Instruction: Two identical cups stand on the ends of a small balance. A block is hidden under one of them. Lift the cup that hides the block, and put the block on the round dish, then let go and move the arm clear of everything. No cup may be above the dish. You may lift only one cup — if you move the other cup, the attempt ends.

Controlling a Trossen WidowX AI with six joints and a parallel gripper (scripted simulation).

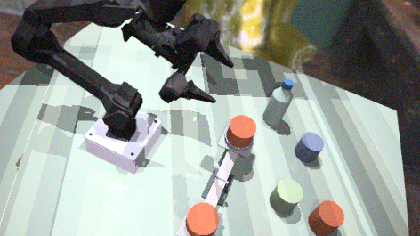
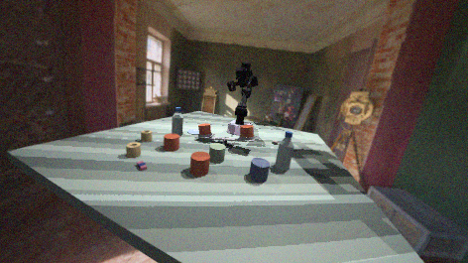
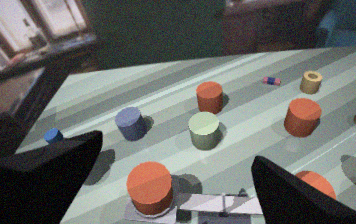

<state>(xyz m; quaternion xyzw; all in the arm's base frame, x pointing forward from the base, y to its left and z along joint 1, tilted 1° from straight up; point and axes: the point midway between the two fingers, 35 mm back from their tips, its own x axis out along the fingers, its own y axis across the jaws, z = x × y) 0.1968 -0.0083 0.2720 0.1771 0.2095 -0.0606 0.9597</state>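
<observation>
Right now my gripper tip is 28 cm above the balance beam, 6 cm short of it and 4 cm to the left of it. Round my gripper tip: blue-red block 40 cm ahead, 32 cm below, 28 cm to the right; green cylinder 29 cm below, 25 cm ahead, 3 cm to the right; blue cylinder 30 cm ahead, 29 cm below, 16 cm to the left.
</observation>
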